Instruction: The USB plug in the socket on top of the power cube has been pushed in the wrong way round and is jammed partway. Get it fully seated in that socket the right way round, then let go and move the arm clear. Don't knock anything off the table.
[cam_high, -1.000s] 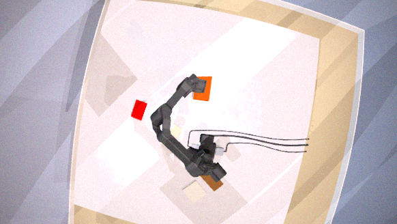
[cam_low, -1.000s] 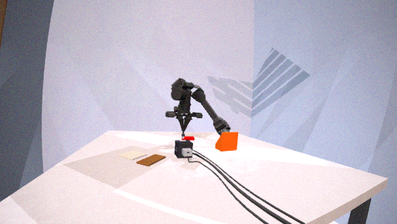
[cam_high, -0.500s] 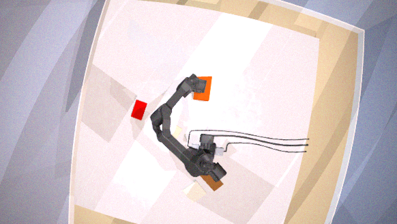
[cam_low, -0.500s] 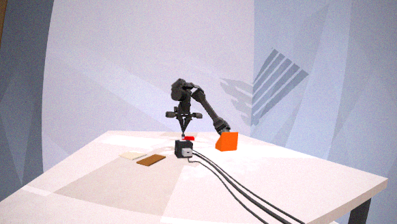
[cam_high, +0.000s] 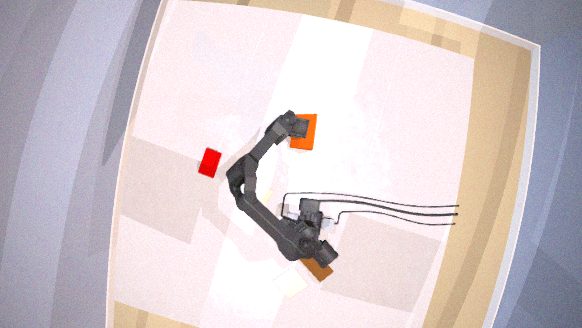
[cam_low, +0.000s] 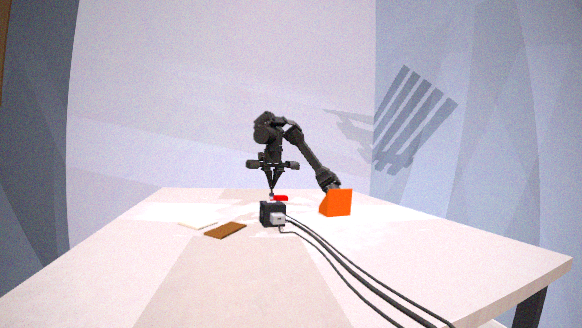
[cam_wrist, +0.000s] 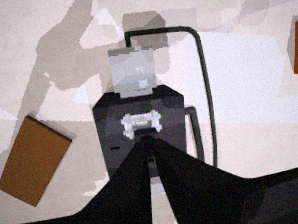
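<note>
Right now the USB plug is 20 mm below my gripper tip. Also, from my gripper tip: red block (380 mm to the right, 120 mm behind, 110 mm below); brown tile (160 mm ahead, 120 mm below, 80 mm to the left).
</note>
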